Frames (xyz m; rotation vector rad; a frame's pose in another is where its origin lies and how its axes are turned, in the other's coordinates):
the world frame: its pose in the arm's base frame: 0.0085 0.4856 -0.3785 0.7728 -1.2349 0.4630
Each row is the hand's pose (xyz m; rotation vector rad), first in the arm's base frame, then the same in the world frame.
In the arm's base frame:
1: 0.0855 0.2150 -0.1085 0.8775 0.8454 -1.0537
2: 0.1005 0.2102 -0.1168 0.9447 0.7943 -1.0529
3: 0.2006 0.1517 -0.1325 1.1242 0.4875 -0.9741
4: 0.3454 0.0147 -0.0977 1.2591 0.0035 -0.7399
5: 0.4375 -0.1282 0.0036 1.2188 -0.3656 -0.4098
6: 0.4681 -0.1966 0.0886 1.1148 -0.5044 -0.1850
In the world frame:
1: 0.3036 -0.1609 0.1844 -0.3751 1.0821 -2.1943
2: 0.3004 -0.1768 0.1769 -0.3237 1.0065 -2.1894
3: 0.3193 -0.2895 0.1520 -0.2000 0.7221 -2.0188
4: 0.4062 -0.4720 0.1622 -0.0770 0.4037 -1.6294
5: 0.5419 -0.6038 0.2203 -0.0180 0.2801 -1.1891
6: 0.6379 -0.6477 0.2617 -0.0122 0.3015 -0.9211

